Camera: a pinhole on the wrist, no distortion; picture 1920 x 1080 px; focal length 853.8 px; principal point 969.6 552.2 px. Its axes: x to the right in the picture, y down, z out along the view. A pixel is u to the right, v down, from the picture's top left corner.
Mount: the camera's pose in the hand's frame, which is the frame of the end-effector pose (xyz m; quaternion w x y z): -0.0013 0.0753 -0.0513 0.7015 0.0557 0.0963 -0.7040
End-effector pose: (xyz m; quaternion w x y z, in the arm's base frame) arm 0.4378 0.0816 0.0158 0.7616 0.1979 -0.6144 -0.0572
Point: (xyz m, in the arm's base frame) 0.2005 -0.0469 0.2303
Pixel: 967.5 935.8
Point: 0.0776 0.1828 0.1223
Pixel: 504.7 449.3
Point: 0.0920 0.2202 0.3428
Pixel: 227.0 908.5
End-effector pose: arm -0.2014 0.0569 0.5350 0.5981 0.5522 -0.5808 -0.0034
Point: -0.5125 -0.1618 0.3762
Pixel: 912.2 375.0
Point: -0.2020 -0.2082 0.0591
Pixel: 1744.4 213.0
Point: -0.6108 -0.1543 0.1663
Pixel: 994.3 136.5
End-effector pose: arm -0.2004 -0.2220 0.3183 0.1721 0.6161 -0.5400 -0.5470
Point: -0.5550 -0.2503 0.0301
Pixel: 1018.9 920.6
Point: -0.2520 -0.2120 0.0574
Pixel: 1714.0 957.8
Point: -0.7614 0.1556 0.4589
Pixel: 516.0 60.1
